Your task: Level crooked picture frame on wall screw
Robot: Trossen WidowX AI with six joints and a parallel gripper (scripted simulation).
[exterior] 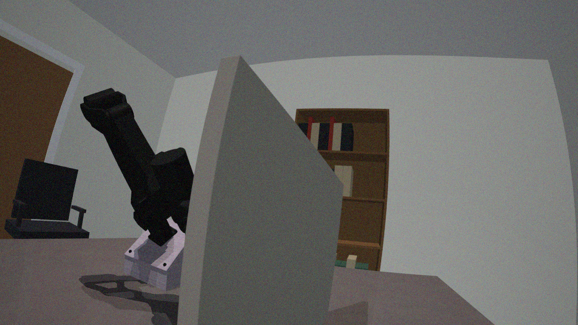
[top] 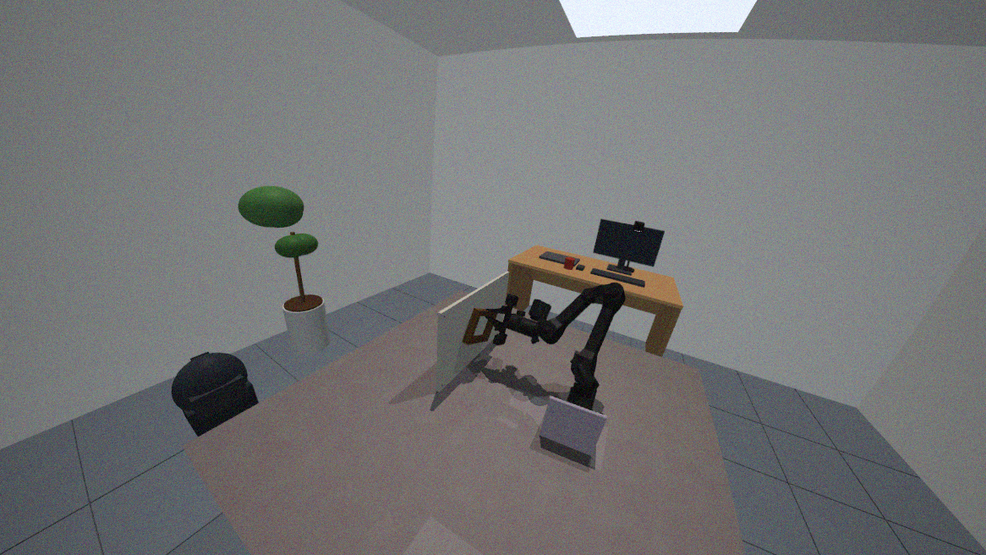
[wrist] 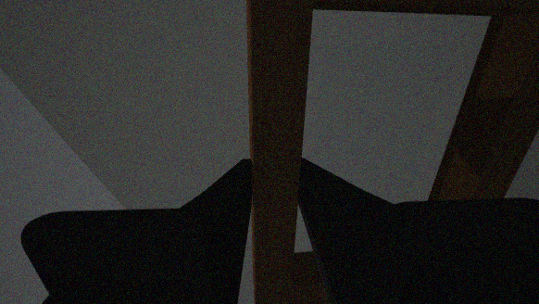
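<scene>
My gripper tip is 1 cm short of the brown wooden picture frame, 2 cm to the right of it and 5 cm above it. Also, from my gripper tip: wall panel: 2 cm ahead, 1 cm to the left, 6 cm below.
</scene>
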